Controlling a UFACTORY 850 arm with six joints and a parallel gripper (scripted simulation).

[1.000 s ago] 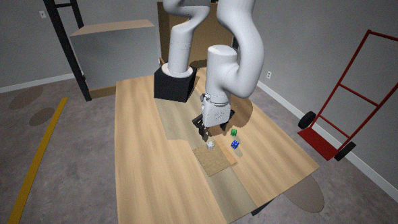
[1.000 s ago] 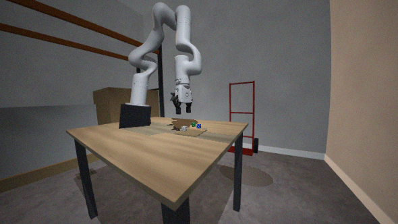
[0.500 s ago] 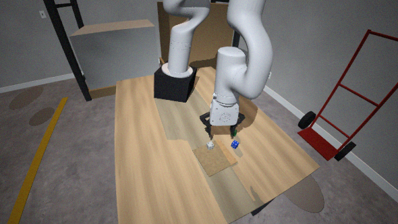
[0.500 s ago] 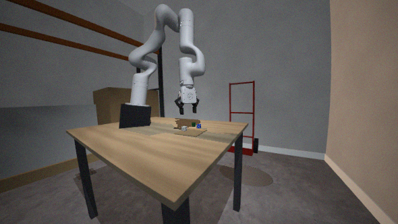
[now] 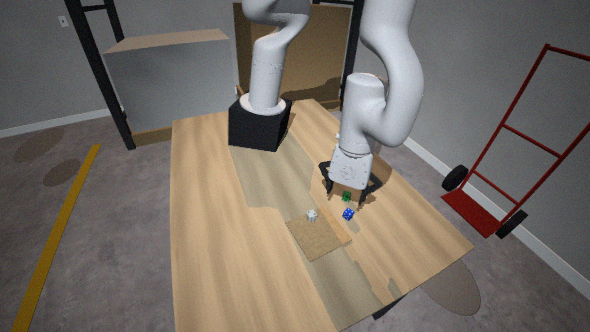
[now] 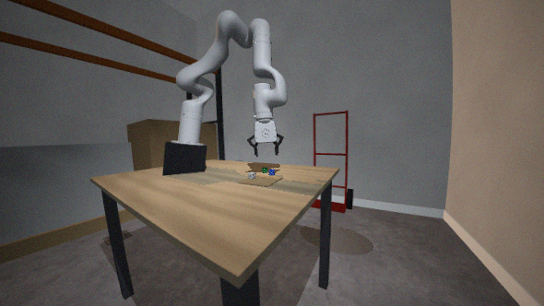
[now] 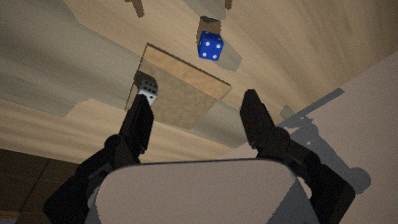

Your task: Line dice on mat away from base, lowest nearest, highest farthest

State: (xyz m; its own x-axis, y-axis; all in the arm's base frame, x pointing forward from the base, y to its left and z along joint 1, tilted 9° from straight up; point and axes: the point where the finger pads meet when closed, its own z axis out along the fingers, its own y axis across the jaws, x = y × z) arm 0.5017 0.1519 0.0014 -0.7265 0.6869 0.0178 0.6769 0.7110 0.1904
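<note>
Right now the blue die is 9 cm below my hand and 3 cm to the left of it. Also, from my hand: white die 9 cm below, 8 cm to the right, 1 cm behind; then green die 9 cm below, 7 cm behind, 5 cm to the left; then tan mat 10 cm below, 8 cm to the right, 3 cm ahead.
</note>
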